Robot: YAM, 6 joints.
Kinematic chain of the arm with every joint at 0, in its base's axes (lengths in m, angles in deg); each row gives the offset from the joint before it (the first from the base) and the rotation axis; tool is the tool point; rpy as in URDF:
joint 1: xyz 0 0 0.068 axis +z
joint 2: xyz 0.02 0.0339 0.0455 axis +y
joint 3: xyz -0.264 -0.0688 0 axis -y
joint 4: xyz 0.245 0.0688 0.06 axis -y
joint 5: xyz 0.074 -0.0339 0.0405 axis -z
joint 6: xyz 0.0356 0 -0.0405 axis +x
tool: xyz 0 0 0 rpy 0 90 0
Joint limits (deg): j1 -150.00..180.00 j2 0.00..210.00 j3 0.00..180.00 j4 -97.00..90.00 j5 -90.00..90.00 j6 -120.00..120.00
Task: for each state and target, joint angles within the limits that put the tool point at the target. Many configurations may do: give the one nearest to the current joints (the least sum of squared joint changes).
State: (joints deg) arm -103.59 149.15 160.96 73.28 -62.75 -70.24
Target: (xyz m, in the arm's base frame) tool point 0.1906 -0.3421 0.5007
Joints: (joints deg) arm -65.64 147.56 175.37 90.00 -66.10 -70.24
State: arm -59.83 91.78 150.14 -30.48 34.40 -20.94
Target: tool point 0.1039 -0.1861 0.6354
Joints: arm -55.33 88.66 141.94 -38.85 34.95 -20.94
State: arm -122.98 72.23 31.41 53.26 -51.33 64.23
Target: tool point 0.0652 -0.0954 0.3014
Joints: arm -71.86 32.59 14.64 63.99 -64.97 64.23
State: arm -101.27 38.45 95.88 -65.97 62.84 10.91
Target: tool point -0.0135 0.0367 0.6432
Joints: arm -112.40 56.95 129.67 -37.32 48.03 10.91
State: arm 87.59 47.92 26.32 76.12 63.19 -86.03
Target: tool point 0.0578 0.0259 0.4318
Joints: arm 55.88 35.52 39.98 79.47 69.38 -86.03
